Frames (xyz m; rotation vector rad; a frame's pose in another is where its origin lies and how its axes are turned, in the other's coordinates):
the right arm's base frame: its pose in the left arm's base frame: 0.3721 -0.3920 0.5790 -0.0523 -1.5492 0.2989
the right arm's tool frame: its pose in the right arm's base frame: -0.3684 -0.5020 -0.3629 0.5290 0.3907 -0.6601
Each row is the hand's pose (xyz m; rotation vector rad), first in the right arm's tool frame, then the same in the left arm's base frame.
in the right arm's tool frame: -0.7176 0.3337 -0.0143 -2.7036 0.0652 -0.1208
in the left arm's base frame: 0.2714 -0.4901 -0.0869 -1.6539 -0.3163 -1.1043
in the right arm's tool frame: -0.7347 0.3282 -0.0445 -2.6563 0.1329 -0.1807
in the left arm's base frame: 0.2854 -0.4712 -0.1130 -1.5850 -0.2674 -1.1027
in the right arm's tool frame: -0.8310 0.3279 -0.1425 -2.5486 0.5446 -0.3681
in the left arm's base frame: 0.3000 -0.3880 -0.2214 -1.4150 0.0652 -1.0379
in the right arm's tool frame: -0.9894 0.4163 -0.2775 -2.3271 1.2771 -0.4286
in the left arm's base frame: 0.2666 -0.2022 -0.3458 -1.2511 0.5944 -0.7474
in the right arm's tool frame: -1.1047 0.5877 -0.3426 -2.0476 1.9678 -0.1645
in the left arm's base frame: 0.1719 -0.0090 -0.3711 -1.2160 1.0190 -0.2741
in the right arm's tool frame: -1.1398 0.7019 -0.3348 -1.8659 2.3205 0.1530
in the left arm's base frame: 0.0964 0.0779 -0.3384 -1.2623 1.2069 0.0765
